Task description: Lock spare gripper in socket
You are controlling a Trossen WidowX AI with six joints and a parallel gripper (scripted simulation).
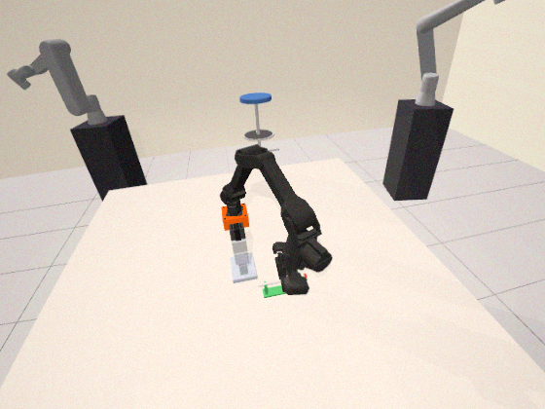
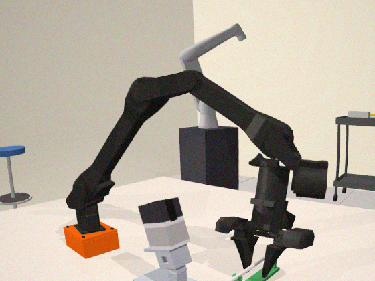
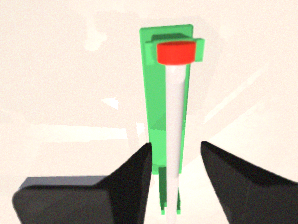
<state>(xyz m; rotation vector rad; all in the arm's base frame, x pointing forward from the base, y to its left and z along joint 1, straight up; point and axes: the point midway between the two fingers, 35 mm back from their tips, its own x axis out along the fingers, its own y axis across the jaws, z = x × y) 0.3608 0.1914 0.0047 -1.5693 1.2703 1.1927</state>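
The green cradle is 10 mm to the left of my gripper tip and 10 mm behind it. From my gripper tip the other things lie so: spare gripper (130 mm to the right, 100 mm above, 90 mm behind); grey mount (130 mm to the right, 90 mm behind, 30 mm above).
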